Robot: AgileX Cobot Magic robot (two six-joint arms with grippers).
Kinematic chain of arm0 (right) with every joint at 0, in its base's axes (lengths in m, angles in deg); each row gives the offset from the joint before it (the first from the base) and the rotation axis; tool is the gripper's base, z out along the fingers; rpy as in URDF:
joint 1: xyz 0 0 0.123 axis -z
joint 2: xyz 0 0 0 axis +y
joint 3: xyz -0.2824 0 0.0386 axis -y
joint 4: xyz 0.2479 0 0.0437 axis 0.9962 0 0.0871
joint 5: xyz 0 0 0 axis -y
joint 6: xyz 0.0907 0 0.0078 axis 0.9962 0 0.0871
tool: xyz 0 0 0 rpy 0 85 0
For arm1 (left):
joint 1: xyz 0 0 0.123 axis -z
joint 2: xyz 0 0 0 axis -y
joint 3: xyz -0.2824 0 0.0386 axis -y
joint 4: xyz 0.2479 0 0.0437 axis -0.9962 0 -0.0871
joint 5: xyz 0 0 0 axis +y
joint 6: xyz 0.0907 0 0.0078 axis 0.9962 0 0.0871
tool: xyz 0 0 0 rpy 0 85 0
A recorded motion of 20 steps. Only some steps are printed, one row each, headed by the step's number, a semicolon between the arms.
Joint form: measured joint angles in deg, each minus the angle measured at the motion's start. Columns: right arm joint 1, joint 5, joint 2, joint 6, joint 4, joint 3; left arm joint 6, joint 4, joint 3, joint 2, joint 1, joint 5.
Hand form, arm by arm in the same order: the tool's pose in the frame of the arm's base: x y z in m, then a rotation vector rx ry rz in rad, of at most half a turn. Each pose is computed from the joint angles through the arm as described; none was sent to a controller.
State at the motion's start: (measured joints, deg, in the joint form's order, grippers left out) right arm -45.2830 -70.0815 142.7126 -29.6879 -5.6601 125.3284; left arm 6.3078 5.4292 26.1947 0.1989 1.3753 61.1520
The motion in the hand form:
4: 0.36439 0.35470 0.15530 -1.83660 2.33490 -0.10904; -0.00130 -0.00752 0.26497 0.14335 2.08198 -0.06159
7: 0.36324 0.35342 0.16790 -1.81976 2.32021 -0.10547; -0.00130 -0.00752 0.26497 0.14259 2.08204 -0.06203
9: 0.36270 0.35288 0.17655 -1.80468 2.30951 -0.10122; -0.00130 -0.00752 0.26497 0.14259 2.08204 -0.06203
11: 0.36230 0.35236 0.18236 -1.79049 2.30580 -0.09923; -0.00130 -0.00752 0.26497 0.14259 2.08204 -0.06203
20: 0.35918 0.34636 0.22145 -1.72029 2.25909 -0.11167; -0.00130 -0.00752 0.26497 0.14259 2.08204 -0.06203
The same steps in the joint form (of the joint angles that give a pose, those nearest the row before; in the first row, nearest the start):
4: 0.10 0.00 -1.69 0.00 0.00 -0.19; 0.05 0.00 0.00 0.00 0.00 0.00
7: 0.10 0.00 -3.28 0.12 -0.06 -0.52; 0.01 0.00 0.00 0.00 0.00 0.00
9: 0.10 0.05 -4.26 0.28 -0.06 -0.52; 0.01 0.00 0.00 0.00 0.00 0.00
11: 0.10 0.05 -4.92 0.61 -0.11 -0.52; 0.01 0.00 0.00 0.00 0.00 0.00
20: 0.10 0.05 -9.44 1.76 -1.47 -0.68; 0.01 0.00 0.00 0.00 0.00 0.00

